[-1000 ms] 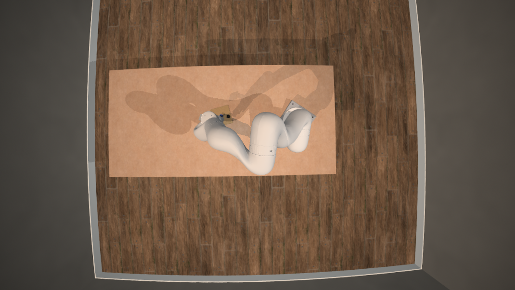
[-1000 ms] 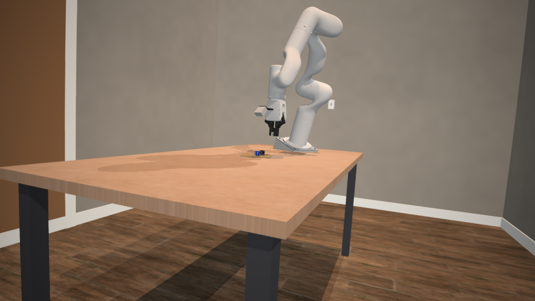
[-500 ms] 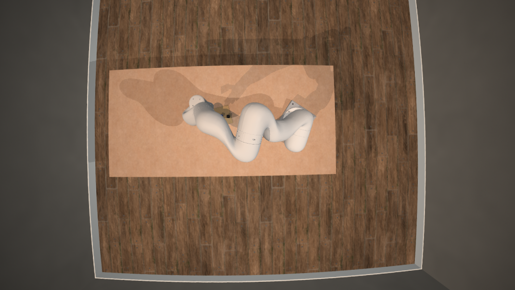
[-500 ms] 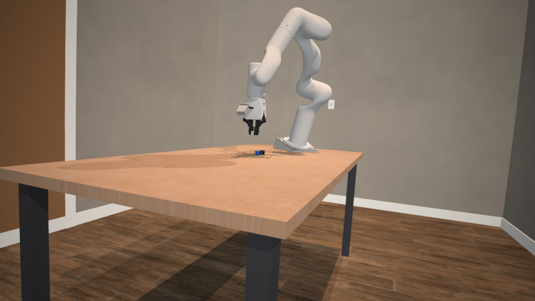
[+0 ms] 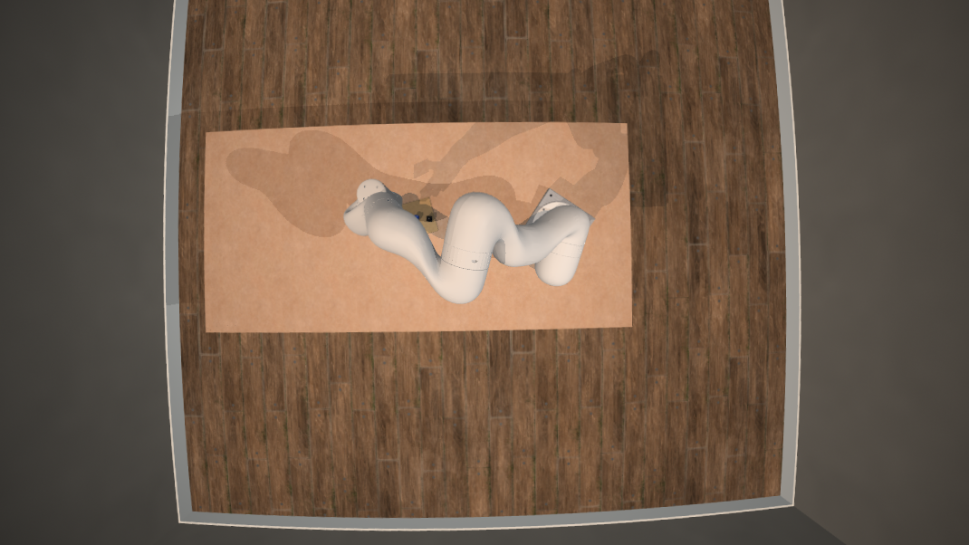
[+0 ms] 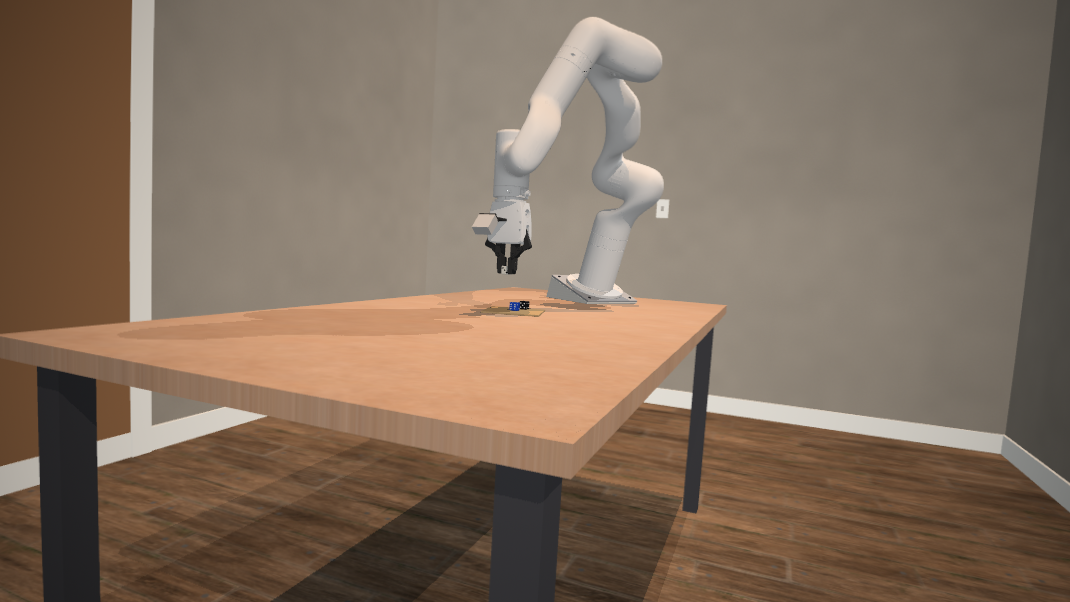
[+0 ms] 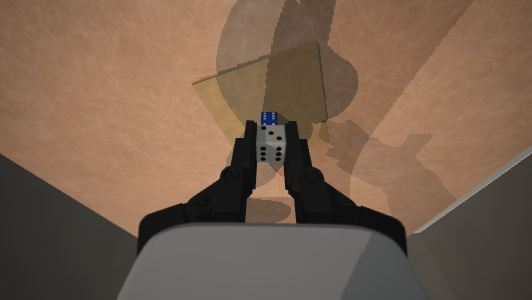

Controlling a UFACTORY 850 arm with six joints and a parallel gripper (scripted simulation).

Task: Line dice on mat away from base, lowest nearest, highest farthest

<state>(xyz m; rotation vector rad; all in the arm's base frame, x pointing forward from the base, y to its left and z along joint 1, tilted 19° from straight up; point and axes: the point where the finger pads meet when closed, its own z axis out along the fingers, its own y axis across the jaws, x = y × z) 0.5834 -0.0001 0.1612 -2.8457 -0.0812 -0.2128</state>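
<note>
Right now my hand is 10 cm above the blue die and 5 cm past it. Also, from my hand: black die 10 cm below, 10 cm behind, 1 cm to the right; then white die 1 cm below; then mat 11 cm below, 5 cm behind.
</note>
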